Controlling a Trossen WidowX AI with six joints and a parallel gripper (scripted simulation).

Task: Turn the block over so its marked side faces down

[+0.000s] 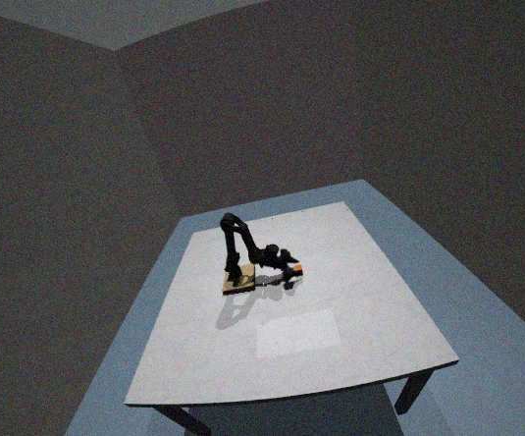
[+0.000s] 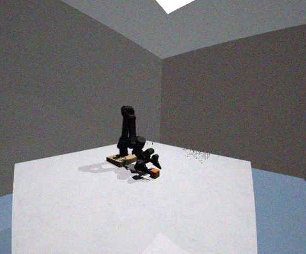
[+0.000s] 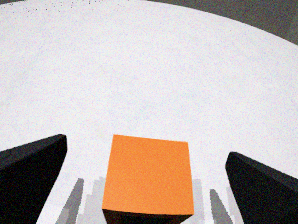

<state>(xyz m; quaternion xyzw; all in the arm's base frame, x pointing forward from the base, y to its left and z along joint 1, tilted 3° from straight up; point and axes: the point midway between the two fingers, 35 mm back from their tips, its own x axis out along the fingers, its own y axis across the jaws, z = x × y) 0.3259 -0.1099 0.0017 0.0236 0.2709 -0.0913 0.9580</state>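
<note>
My gripper tip is 20 mm past the orange block and 20 mm above it.
</note>
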